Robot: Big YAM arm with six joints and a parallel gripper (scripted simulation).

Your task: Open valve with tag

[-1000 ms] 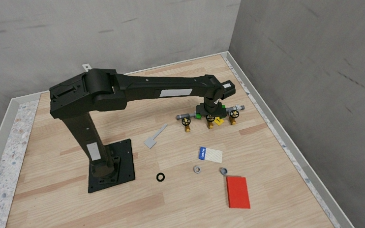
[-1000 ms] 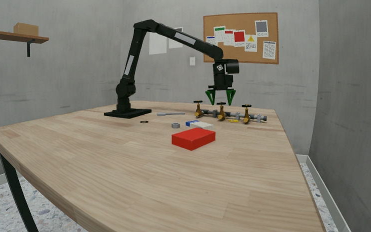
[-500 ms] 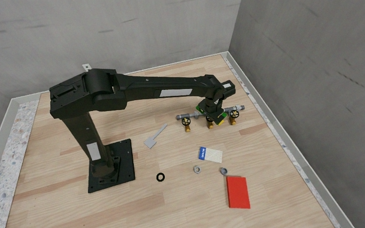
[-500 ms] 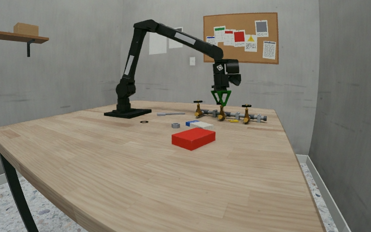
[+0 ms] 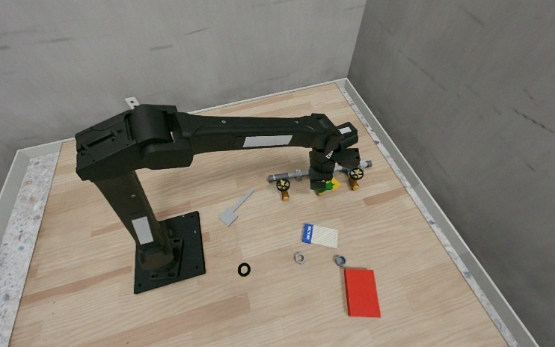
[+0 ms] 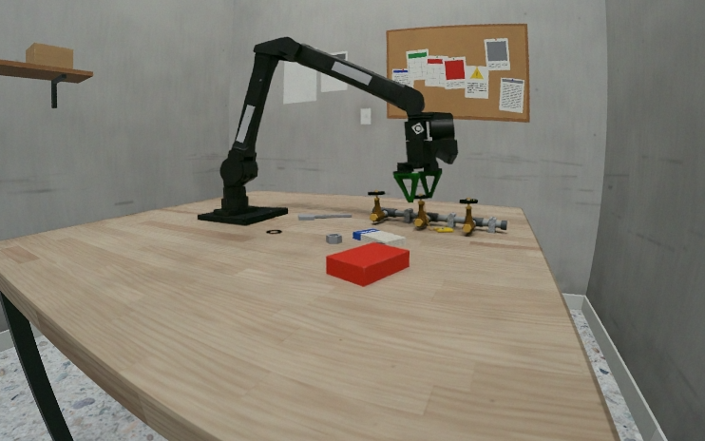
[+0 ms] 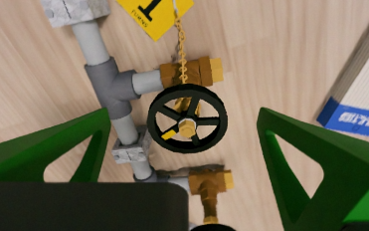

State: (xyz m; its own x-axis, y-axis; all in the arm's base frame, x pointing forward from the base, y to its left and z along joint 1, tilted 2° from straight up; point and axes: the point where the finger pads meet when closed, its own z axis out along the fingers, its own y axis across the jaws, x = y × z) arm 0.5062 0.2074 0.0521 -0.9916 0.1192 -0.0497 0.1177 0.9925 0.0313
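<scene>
My hand is 80 mm above the yellow tag, 70 mm short of it and 10 mm to the right of it. The rest, counted from my hand: grey scraper 300 mm behind, 80 mm below, 50 mm to the right; then white card 170 mm to the right, 80 mm below, 20 mm behind; then red block 350 mm to the right, 70 mm below, 70 mm ahead.
</scene>
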